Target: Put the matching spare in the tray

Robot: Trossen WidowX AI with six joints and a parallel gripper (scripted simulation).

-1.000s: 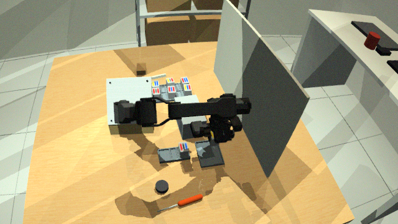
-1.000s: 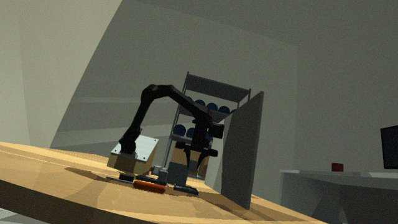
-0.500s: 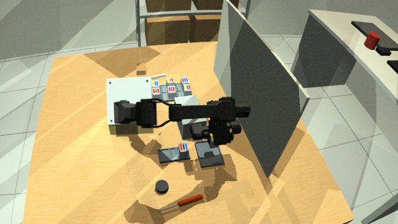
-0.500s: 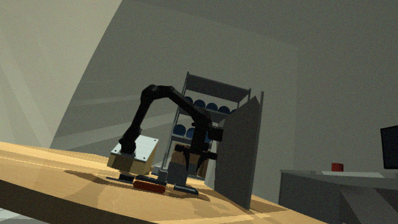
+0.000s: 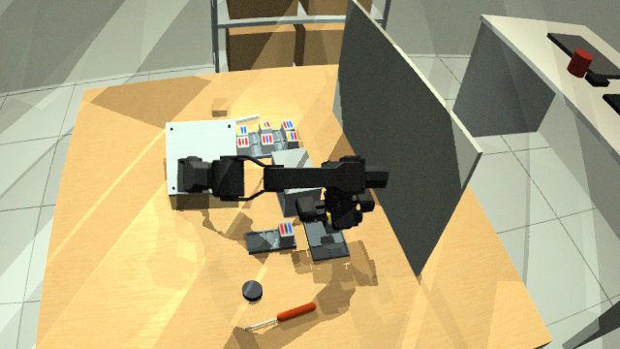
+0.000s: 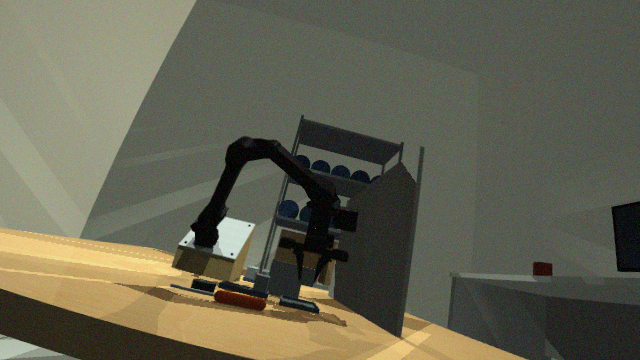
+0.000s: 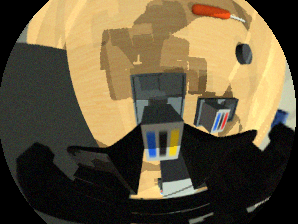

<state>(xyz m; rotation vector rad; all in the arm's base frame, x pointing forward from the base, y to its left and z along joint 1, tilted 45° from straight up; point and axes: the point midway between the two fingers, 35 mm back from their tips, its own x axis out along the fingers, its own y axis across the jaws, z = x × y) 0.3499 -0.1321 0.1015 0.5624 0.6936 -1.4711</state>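
My gripper tip is 10 mm past the dark grey tray and 60 mm above it. Also, from my gripper tip: dark plate: 150 mm behind, 10 mm to the left, 60 mm below; red-and-blue spare: 110 mm behind, 10 mm to the left, 20 mm below; spare part: 20 mm above.
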